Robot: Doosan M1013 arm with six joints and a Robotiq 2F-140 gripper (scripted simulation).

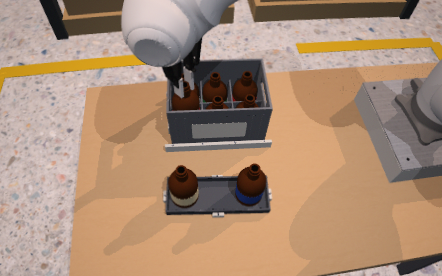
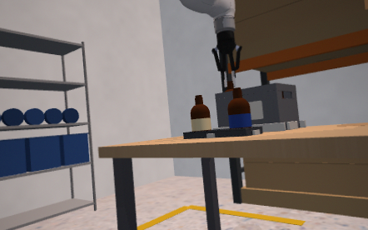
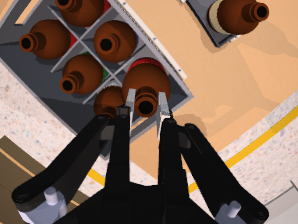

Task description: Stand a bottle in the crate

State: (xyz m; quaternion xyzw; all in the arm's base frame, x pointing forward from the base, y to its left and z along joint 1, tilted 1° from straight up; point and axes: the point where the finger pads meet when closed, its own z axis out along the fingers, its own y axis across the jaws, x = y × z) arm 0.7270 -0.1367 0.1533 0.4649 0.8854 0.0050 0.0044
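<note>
Right now my hand is 90 mm past the grey crate, 30 mm to the left of it and 150 mm above it. Also, from my hand: dark tray 40 mm behind, 220 mm to the left, 220 mm below.
</note>
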